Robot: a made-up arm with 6 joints.
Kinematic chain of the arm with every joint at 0, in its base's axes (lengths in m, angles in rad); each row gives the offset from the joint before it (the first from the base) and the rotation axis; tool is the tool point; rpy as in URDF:
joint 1: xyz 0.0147 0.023 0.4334 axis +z
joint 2: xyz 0.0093 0.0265 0 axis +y
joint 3: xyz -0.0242 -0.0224 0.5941 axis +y
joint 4: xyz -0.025 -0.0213 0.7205 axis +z
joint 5: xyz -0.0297 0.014 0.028 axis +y
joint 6: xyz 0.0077 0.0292 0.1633 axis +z
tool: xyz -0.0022 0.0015 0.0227 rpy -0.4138 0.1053 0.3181
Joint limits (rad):
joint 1: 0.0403..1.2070
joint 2: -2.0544..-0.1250
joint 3: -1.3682..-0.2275
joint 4: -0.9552..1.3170
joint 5: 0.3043..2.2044
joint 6: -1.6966..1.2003
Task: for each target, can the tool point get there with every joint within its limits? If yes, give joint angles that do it. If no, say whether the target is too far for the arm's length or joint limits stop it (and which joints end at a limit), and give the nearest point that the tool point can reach.
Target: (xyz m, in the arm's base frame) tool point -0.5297 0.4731 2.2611
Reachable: no: too far | nearest point -0.4004 0.0883 1.8518 | short by 0.576 m
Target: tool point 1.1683 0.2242 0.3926
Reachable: no: joint limits stop it (at a limit: joint 1, joint 2, joint 3, joint 4, joint 5, joint 6) | nearest point -0.0460 -0.3853 -0.4946 | short by 1.623 m
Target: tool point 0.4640 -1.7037 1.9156
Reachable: no: too far | nearest point -0.2623 -0.9571 1.4706 | short by 1.133 m
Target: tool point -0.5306 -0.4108 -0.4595
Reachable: yes | joints 0.8614 -1.9040 -1.0532 1.0222 1.8628 0.2034
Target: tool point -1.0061 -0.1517 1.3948
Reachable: yes | joints 0.1950 -0.5827 -0.5140 0.0091 1.0348 0.9127
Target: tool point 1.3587 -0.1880 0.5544
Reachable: no: joint limits stop it (at a limit: joint 1, joint 2, joint 3, joint 4, joint 5, joint 6) | nearest point -0.1569 -0.6766 1.1453 | short by 1.698 m
